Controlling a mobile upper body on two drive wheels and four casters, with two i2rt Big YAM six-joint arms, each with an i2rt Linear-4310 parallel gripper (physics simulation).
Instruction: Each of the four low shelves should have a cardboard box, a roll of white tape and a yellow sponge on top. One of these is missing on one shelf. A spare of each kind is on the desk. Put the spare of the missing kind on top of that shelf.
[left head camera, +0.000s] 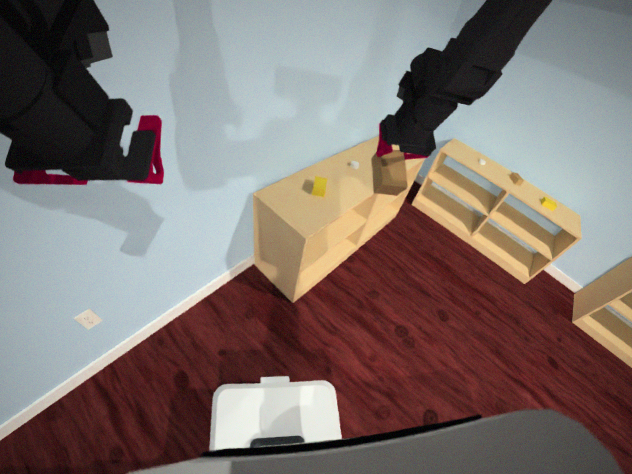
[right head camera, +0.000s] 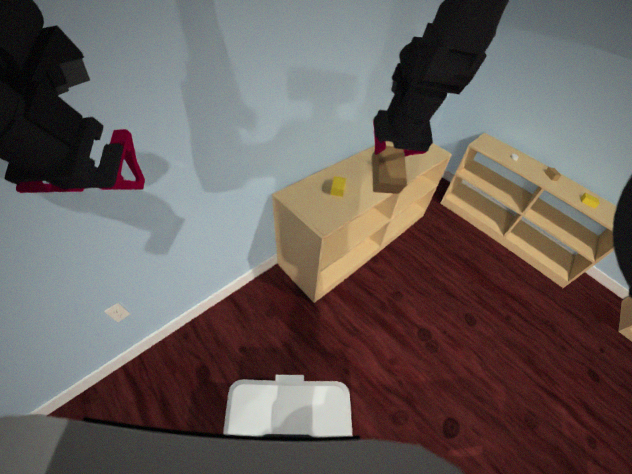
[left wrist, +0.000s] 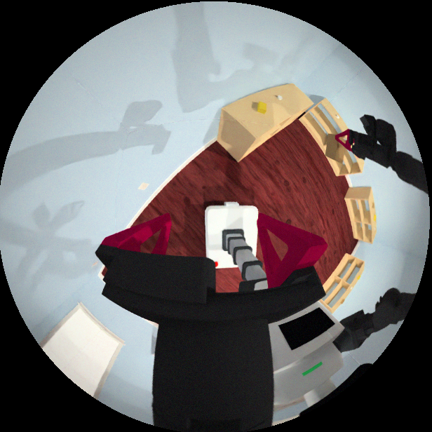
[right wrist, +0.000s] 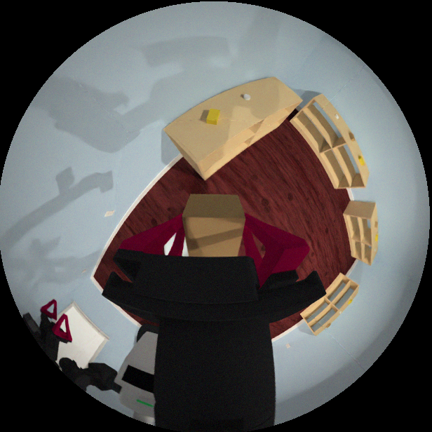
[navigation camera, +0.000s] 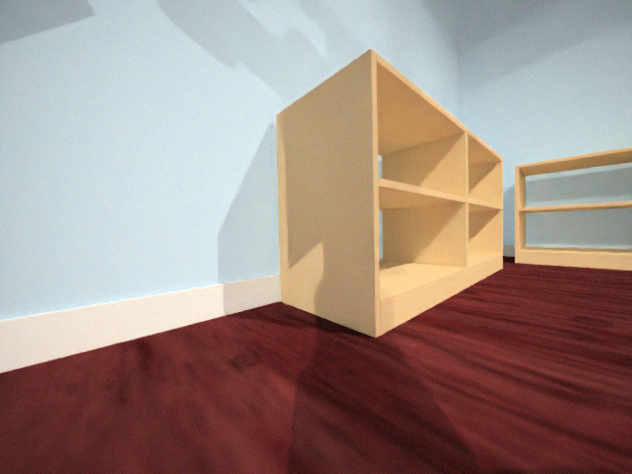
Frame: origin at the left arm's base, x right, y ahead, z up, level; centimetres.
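Where they show: left gripper, fingertip midpoint: (left head camera: 123, 178) (right head camera: 112, 185); right gripper, fingertip midpoint: (left head camera: 389, 155) (right head camera: 389, 152).
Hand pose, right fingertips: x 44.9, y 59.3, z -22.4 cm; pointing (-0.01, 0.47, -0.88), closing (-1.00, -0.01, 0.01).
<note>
After its pixels a point has its place.
My right gripper (left head camera: 400, 153) {z -22.4, x 44.9, y 59.3 cm} (right head camera: 395, 150) {z -22.4, x 44.9, y 59.3 cm} (right wrist: 213, 217) is shut on a brown cardboard box (left head camera: 390, 178) {z -24.3, x 43.8, y 53.1 cm} (right head camera: 389, 178) {z -24.5, x 44.1, y 52.7 cm} (right wrist: 214, 205). In the head views the box overlaps the top and front edge of the nearest low shelf (left head camera: 285, 204) {z -80.0, x 26.8, y 103.4 cm} (right head camera: 306, 206) {z -80.0, x 28.3, y 102.3 cm} (right wrist: 185, 135); the right wrist view shows the box apart from the shelf. On that shelf top are a yellow sponge (left head camera: 319, 186) {z -75.5, x 43.5, y 112.9 cm} (right head camera: 337, 186) {z -75.5, x 43.3, y 112.7 cm} (right wrist: 213, 116) and a white tape roll (left head camera: 354, 164) {z -77.6, x 67.6, y 138.5 cm} (right wrist: 246, 97); no cardboard box shows there in the right wrist view. My left gripper (left wrist: 213, 217) is open and empty, left of the shelf in the head views.
A second shelf (left head camera: 454, 147) {z -80.0, x 166.1, y 185.3 cm} bears a tape roll (left head camera: 481, 161) {z -78.0, x 181.4, y 166.0 cm}, a box (left head camera: 516, 178) {z -75.9, x 203.3, y 145.8 cm} and a sponge (left head camera: 548, 203) {z -76.4, x 218.2, y 119.9 cm}. Two more shelves (right wrist: 361, 206) (right wrist: 342, 278) stand along the wall. The nearest shelf's end panel (navigation camera: 326, 204) {z -111.1, x 25.7, y 93.4 cm} faces the navigation camera, close to the wall (navigation camera: 127, 178) {z -105.0, x -19.2, y 86.6 cm}.
</note>
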